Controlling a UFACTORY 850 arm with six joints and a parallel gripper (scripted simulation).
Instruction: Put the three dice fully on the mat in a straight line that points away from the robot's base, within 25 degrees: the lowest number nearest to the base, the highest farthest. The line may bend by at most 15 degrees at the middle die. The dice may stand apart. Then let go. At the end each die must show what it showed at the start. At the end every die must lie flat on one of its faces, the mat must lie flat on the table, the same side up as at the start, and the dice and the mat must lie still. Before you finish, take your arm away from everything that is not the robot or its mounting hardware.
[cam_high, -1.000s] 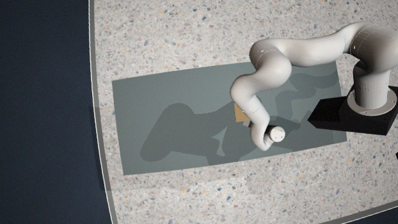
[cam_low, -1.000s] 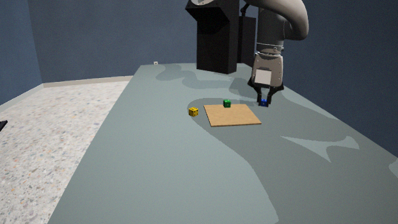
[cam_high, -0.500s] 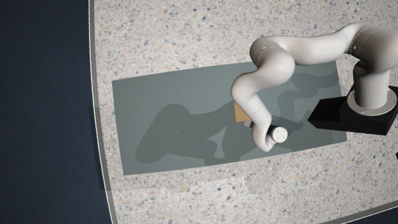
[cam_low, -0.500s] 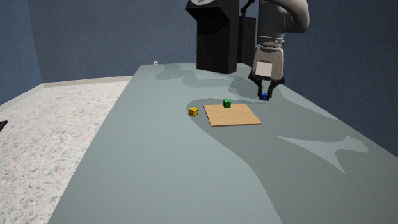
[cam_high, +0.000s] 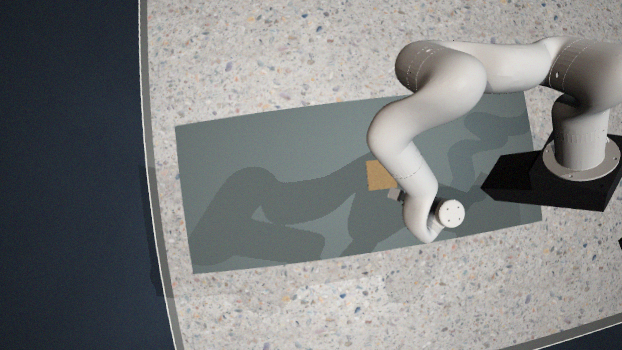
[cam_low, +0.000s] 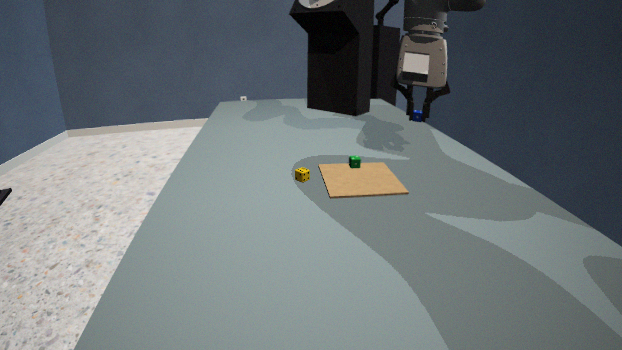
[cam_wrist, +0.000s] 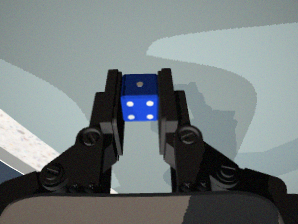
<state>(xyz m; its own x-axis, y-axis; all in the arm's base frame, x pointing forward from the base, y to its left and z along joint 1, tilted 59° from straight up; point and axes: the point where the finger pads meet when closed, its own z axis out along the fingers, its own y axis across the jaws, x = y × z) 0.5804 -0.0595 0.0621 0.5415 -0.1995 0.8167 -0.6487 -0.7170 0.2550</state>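
My hand is 15 cm to the left of the tan mat and 12 cm above it. From my hand the other things lie so: blue die: 1 cm below; yellow die: 5 cm behind, 24 cm to the right, 11 cm below; green die: 5 cm behind, 12 cm to the right, 11 cm below.
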